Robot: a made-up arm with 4 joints. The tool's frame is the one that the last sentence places.
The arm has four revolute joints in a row. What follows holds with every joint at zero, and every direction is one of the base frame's.
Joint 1 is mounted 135.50 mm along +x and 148.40 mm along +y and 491.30 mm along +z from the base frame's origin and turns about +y.
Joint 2 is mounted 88.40 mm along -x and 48.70 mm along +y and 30.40 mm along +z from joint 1 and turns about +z.
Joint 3 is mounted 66.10 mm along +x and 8.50 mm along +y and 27.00 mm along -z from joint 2 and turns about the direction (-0.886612, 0.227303, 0.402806).
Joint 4 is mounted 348.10 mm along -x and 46.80 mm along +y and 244.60 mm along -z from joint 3 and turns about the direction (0.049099, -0.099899, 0.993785).
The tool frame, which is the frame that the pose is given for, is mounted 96.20 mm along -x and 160.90 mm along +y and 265.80 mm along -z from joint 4; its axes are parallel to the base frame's.
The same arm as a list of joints. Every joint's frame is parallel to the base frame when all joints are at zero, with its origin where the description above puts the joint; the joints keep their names.
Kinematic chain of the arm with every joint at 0, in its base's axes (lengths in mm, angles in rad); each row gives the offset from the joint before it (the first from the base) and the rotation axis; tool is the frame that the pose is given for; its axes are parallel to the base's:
joint 1: xyz 135.5 148.4 491.3 axis +y
joint 2: xyz -88.4 48.7 30.4 axis +z
joint 3: xyz 66.1 8.5 -27 axis -0.886612 0.227303 0.402806
joint 4: xyz -348.1 46.8 -244.6 axis 0.049099 -0.099899 0.993785
tool: xyz -96.2 160.9 -265.8

